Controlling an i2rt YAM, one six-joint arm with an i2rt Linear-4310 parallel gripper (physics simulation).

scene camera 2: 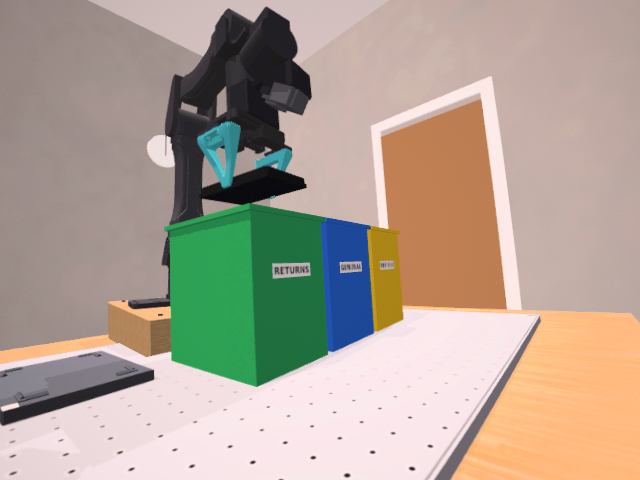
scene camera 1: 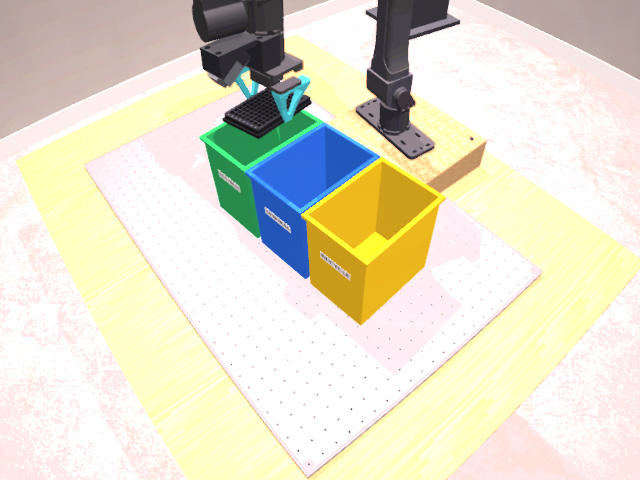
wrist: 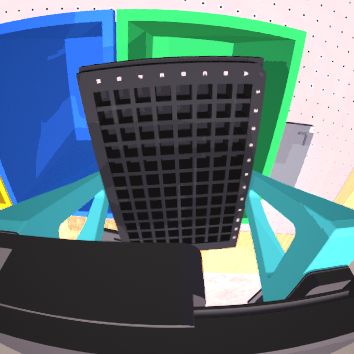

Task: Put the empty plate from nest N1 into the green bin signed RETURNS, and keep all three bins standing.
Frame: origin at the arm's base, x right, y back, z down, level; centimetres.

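Seen in the pictures: gripper, fingertip midpoint: (scene camera 2: 251,193) (scene camera 1: 269,110) (wrist: 176,176); arm's base, link origin: (scene camera 1: 393,128).
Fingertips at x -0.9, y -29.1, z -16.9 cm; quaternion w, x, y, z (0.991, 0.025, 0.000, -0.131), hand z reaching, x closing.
Pixels of each thing's top centre, then the offset from my fingertips to it. Level surfaces: height alone.
- black plate, top centre: (wrist: 177,188) (scene camera 2: 252,180) (scene camera 1: 266,103) dy -0.4, dx -0.1, dz -1.8 cm
- green bin, top centre: (wrist: 202,139) (scene camera 2: 243,222) (scene camera 1: 261,128) dy -1.1, dx +1.9, dz +4.5 cm
- blue bin, top centre: (wrist: 43,134) (scene camera 1: 313,163) (scene camera 2: 306,229) dy +1.5, dx -11.1, dz +4.5 cm
- yellow bin, top centre: (scene camera 1: 375,205) (scene camera 2: 346,234) dy +4.2, dx -24.0, dz +4.5 cm
- grey nest, top centre: (scene camera 2: 66,369) (wrist: 274,165) dy +6.1, dx +20.4, dz +21.0 cm
- pegboard, surface height: dz +22.5 cm
The black plate (scene camera 1: 248,114) (scene camera 2: 258,187) (wrist: 175,150) has a grid of wells that look empty. It is roughly level, just above the rim of the green bin (scene camera 1: 240,206) (scene camera 2: 211,299) (wrist: 192,45), apart from it as far as shows. My gripper (scene camera 1: 269,109) (scene camera 2: 249,190) (wrist: 176,176) is shut on the plate, with one cyan finger at each long side. The green bin stands upright, and its RETURNS sign reads clearly in scene camera 2. The plate hides part of the bin's opening in the wrist view.
The blue bin (scene camera 1: 284,248) (scene camera 2: 347,310) (wrist: 30,75) stands upright beside the green one, then the yellow bin (scene camera 1: 395,276) (scene camera 2: 387,297) (wrist: 3,196). A grey nest (scene camera 2: 87,374) (wrist: 292,155) lies on the pegboard (scene camera 1: 206,289) past the green bin. The arm's wooden base (scene camera 1: 457,167) (scene camera 2: 129,325) is behind the bins.
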